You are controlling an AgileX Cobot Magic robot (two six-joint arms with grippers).
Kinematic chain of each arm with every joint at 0, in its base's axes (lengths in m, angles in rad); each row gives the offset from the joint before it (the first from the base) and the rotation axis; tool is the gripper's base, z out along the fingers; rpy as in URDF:
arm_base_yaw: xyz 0 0 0.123 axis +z
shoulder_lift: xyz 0 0 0 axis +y
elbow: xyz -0.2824 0 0.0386 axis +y
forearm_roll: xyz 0.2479 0 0.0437 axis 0.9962 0 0.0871
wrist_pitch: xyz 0 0 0 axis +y
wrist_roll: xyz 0.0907 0 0.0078 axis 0.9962 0 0.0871
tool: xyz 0 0 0 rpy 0 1.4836 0
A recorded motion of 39 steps. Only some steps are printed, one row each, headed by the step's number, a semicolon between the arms.
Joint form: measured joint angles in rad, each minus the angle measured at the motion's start. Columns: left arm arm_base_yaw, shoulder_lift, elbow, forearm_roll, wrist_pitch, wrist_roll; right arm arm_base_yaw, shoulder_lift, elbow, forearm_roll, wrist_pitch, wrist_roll.
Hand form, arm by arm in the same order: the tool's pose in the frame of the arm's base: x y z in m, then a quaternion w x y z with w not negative. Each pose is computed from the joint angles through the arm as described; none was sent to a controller.
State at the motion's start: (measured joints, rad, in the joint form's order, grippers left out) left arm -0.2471 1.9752 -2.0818 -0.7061 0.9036 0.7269; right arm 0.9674 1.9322 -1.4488 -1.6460 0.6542 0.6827
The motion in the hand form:
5: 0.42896 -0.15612 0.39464 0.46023 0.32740 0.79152 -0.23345; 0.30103 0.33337 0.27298 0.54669 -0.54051 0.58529 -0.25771
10: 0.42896 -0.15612 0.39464 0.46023 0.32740 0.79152 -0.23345; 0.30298 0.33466 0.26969 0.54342 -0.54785 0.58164 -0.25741
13: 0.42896 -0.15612 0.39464 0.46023 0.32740 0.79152 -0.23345; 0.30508 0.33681 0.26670 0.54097 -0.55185 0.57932 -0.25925
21: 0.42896 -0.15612 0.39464 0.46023 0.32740 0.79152 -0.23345; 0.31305 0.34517 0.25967 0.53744 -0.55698 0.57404 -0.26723
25: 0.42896 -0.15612 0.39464 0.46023 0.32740 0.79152 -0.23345; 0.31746 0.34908 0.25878 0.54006 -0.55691 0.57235 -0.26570
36: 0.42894 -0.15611 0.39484 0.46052 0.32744 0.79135 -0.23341; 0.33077 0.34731 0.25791 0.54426 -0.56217 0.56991 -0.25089
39: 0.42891 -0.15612 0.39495 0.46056 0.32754 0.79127 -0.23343; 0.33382 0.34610 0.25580 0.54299 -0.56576 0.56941 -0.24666
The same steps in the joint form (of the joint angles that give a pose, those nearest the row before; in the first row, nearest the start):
5: 0.0000 0.0000 -0.0001 0.0000 0.0000 0.0000; -0.0125 0.0012 -0.0040 -0.0021 -0.0301 -0.0010
10: 0.0000 0.0000 -0.0001 0.0000 0.0000 0.0000; -0.0165 0.0106 -0.0078 -0.0029 -0.0430 -0.0121
13: 0.0000 0.0000 -0.0001 0.0000 0.0000 0.0000; -0.0180 0.0237 -0.0174 -0.0033 -0.0462 -0.0207
21: 0.0000 0.0000 -0.0001 0.0000 0.0000 0.0000; -0.0212 0.0717 -0.0654 -0.0036 -0.0439 -0.0435
25: 0.0000 0.0000 -0.0001 0.0000 0.0000 0.0000; -0.0252 0.0917 -0.0932 -0.0042 -0.0522 -0.0473
36: 0.0000 0.0000 -0.0007 0.0000 0.0000 0.0000; -0.0604 0.1102 -0.1227 -0.0091 -0.1170 -0.0495
39: 0.0000 0.0000 -0.0011 0.0000 0.0003 0.0000; -0.0702 0.1142 -0.1232 -0.0107 -0.1361 -0.0498

